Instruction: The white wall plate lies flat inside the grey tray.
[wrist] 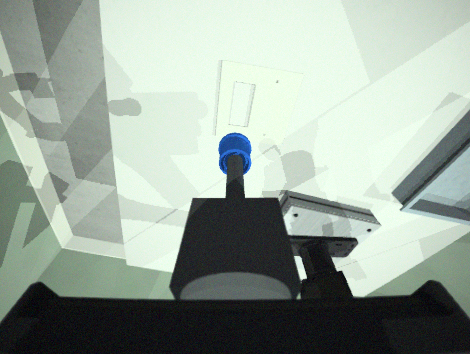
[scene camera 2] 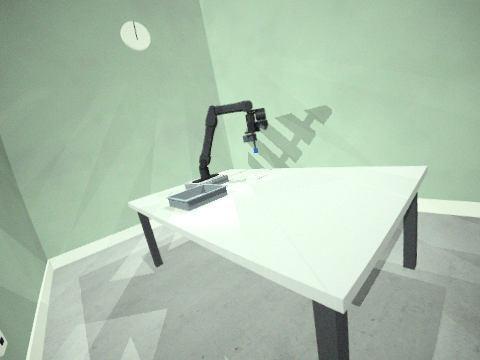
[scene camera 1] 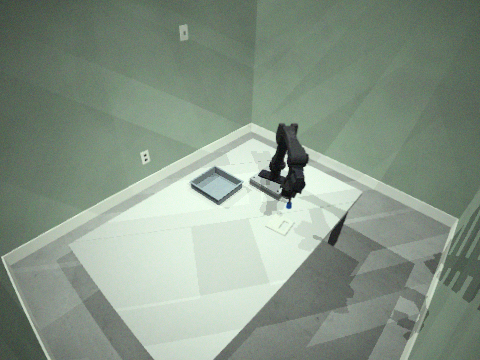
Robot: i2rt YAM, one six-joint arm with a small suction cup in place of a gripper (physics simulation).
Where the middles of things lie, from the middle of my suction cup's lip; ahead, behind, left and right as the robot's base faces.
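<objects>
There's a white wall plate [wrist: 273, 103] that's 160 mm below my suction cup, 10 mm behind it and 30 mm to the right of it. And there's a grey tray [scene camera 1: 217, 185], which is 140 mm below my suction cup, 80 mm behind it and 490 mm to the right of it.
</objects>
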